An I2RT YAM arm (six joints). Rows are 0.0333 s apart.
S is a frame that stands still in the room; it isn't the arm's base.
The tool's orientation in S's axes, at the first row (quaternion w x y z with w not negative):
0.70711, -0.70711, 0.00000, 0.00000
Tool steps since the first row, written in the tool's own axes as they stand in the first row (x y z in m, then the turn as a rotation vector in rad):
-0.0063, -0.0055, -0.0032, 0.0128, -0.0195, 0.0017
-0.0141, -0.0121, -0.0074, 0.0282, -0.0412, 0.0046
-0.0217, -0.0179, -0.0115, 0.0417, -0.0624, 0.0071
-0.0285, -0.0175, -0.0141, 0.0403, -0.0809, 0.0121
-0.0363, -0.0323, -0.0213, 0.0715, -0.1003, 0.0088
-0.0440, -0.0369, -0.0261, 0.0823, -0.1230, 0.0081
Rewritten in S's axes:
-0.0063, -0.0032, 0.0055, 0.0128, 0.0017, 0.0195
-0.0141, -0.0074, 0.0121, 0.0282, 0.0046, 0.0412
-0.0217, -0.0115, 0.0179, 0.0417, 0.0071, 0.0624
-0.0285, -0.0141, 0.0175, 0.0403, 0.0121, 0.0809
-0.0363, -0.0213, 0.0323, 0.0715, 0.0088, 0.1003
-0.0440, -0.0261, 0.0369, 0.0823, 0.0081, 0.1230

